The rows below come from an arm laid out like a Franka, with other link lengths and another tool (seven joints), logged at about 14 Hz.
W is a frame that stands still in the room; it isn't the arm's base.
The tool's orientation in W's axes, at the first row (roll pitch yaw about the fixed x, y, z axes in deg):
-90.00, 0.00, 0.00
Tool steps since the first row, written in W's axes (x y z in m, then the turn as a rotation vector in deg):
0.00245, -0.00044, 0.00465, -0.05, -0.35, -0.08
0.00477, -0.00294, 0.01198, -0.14, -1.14, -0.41
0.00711, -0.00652, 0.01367, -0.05, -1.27, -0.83
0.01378, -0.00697, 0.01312, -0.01, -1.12, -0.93
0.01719, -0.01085, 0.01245, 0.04, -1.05, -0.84
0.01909, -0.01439, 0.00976, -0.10, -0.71, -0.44
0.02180, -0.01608, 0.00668, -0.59, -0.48, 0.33
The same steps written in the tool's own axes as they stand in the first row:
0.00245, -0.00465, -0.00044, -0.05, 0.08, -0.35
0.00477, -0.01198, -0.00294, -0.14, 0.41, -1.14
0.00711, -0.01367, -0.00652, -0.05, 0.83, -1.27
0.01378, -0.01312, -0.00697, -0.01, 0.93, -1.12
0.01719, -0.01245, -0.01085, 0.04, 0.84, -1.05
0.01909, -0.00976, -0.01439, -0.10, 0.44, -0.71
0.02180, -0.00668, -0.01608, -0.59, -0.33, -0.48

